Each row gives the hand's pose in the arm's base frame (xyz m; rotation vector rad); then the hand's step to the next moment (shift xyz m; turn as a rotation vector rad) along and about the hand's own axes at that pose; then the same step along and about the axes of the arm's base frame.
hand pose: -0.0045 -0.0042 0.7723 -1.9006 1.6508 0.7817
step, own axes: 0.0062 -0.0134 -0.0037 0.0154 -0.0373 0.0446
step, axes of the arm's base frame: 0.0142 -0.0051 -0.0017 0.0341 0.0255 -0.0425
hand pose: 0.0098 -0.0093 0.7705 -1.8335 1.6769 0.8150
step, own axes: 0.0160 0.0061 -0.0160 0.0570 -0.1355 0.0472
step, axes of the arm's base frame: -0.0039 -0.0231 -0.0006 0.1338 0.0086 -0.0766
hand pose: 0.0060 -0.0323 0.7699 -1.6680 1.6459 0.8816
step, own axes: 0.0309 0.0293 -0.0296 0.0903 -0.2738 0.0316
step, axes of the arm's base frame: -0.0284 -0.0427 -0.0074 0.2724 -0.0201 -0.0975
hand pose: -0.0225 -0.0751 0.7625 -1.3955 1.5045 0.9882
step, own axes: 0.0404 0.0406 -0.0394 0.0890 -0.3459 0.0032
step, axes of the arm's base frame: -0.0442 -0.0478 -0.0244 0.3426 -0.0514 -0.0872
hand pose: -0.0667 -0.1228 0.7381 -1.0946 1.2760 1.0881
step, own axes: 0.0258 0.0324 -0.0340 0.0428 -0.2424 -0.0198
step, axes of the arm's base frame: -0.0372 -0.0285 -0.0260 0.2365 -0.0577 -0.0415
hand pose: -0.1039 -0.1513 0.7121 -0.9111 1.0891 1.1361
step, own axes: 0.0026 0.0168 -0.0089 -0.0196 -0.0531 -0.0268
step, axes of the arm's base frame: -0.0180 -0.0045 -0.0050 0.0456 -0.0407 0.0136
